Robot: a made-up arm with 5 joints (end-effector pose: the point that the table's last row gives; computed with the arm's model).
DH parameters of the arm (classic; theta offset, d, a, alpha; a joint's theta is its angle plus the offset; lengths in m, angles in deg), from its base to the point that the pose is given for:
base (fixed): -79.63 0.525 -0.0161 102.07
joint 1: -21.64 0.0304 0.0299 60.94
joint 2: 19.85 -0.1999 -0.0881 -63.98
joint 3: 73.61 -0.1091 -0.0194 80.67
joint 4: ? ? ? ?
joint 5: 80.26 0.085 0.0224 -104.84
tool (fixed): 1.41 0.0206 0 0
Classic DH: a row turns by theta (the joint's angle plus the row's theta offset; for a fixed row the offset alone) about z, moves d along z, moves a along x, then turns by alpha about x.
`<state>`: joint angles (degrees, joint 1 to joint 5).
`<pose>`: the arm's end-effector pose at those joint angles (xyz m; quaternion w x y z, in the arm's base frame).
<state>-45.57 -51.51 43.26 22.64 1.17</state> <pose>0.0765 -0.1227 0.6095 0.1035 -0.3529 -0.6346 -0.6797</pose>
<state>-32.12 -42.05 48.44 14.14 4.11</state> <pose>0.0696 -0.1138 0.6490 0.0097 -0.4477 -0.7487 -0.4888</pose>
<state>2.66 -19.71 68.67 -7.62 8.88</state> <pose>0.0467 -0.0182 0.7473 0.2528 0.6189 0.7373 -0.0970</pose>
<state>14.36 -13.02 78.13 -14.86 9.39</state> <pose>0.0444 0.0392 0.7608 0.3325 0.6466 0.6256 -0.2828</pose>
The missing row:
joint 4: -6.15 0.0675 0.018 -77.87
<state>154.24 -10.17 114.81 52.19 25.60</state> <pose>0.1093 0.2293 0.4025 0.3720 -0.5781 -0.2153 -0.6936</pose>
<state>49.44 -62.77 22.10 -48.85 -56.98</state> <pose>0.0356 0.1705 0.7625 0.4829 -0.6350 -0.5934 0.1071</pose>
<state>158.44 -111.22 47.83 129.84 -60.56</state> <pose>0.1070 0.0747 0.3546 0.3653 0.2412 -0.8991 0.0086</pose>
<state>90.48 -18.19 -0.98 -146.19 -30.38</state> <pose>0.1978 0.1891 0.6409 0.4929 -0.7787 0.1589 0.3542</pose>
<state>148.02 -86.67 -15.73 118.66 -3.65</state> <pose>0.0654 0.0483 0.3267 0.4457 0.0466 0.8616 0.2383</pose>
